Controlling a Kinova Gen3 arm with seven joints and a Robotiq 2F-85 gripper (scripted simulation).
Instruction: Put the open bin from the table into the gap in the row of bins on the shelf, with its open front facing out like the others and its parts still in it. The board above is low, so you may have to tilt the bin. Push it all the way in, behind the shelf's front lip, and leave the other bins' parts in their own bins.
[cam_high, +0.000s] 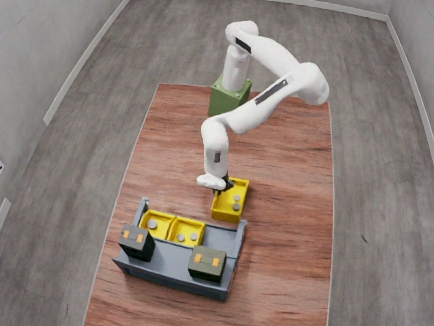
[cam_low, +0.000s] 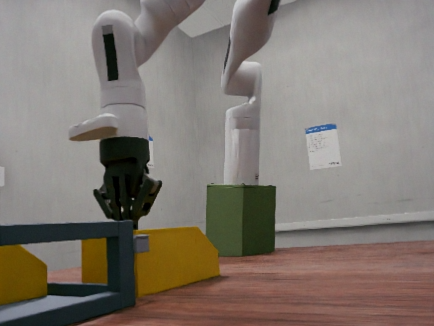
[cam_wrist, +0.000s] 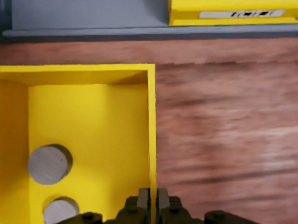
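Now: the grey disc part 3 cm ahead of my hand, 7 cm to the left of it and 6 cm below it. The rest, counted from my hand: grey shelf: 23 cm ahead, 9 cm to the right.
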